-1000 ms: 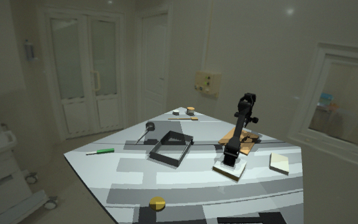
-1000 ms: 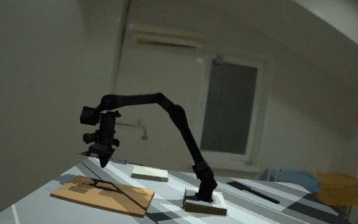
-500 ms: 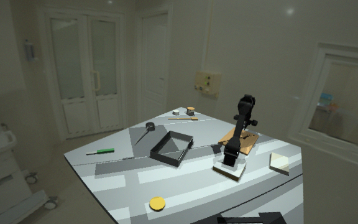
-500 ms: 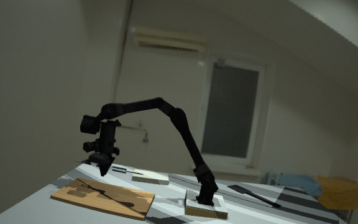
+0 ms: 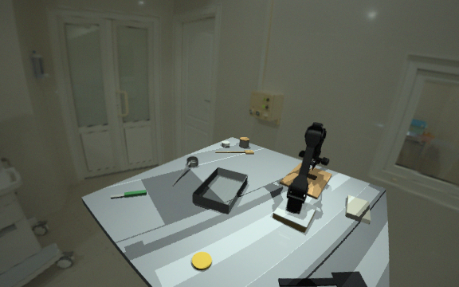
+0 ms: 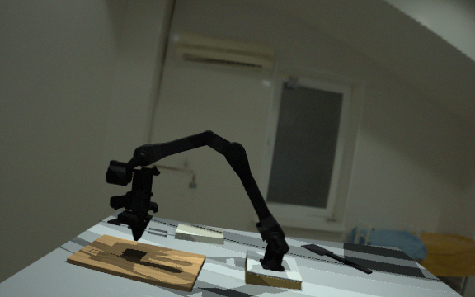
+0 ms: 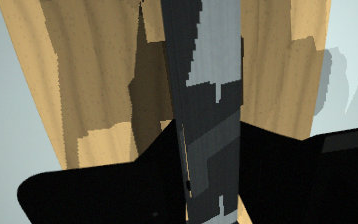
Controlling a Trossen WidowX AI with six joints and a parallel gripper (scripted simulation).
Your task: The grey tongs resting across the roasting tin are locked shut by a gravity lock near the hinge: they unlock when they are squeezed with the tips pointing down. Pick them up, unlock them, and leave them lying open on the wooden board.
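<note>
Right now my gripper tip is 20 mm to the right of the wooden board and 60 mm above it. The rest, counted from my gripper tip: roasting tin: 400 mm ahead, 440 mm to the left, 40 mm below; jar: 580 mm ahead, 230 mm to the right, 30 mm below; pale block: 300 mm behind, 200 mm to the left, 60 mm below.
</note>
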